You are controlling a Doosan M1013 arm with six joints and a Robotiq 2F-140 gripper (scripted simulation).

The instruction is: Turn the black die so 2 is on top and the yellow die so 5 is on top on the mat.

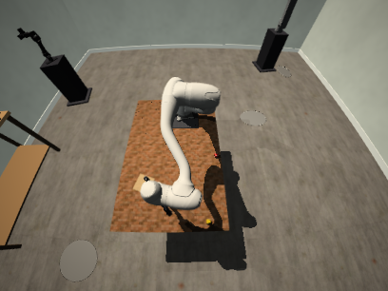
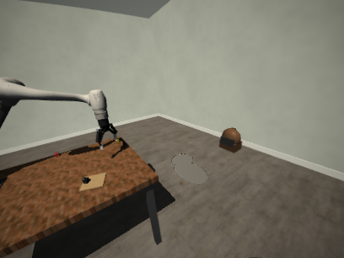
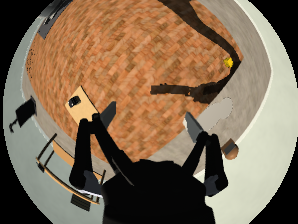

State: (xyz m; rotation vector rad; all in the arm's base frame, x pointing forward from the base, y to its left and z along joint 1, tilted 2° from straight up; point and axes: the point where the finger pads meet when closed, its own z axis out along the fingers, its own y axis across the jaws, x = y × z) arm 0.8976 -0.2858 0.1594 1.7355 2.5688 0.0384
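The yellow die is 28 cm to the left of my hand, 17 cm ahead of it and 12 cm below it. From my hand the other things lie so: black die 25 cm behind, 15 cm to the right, 12 cm below; then tan mat 21 cm behind, 18 cm to the right, 13 cm below; then red die 49 cm to the left, 35 cm behind, 12 cm below.
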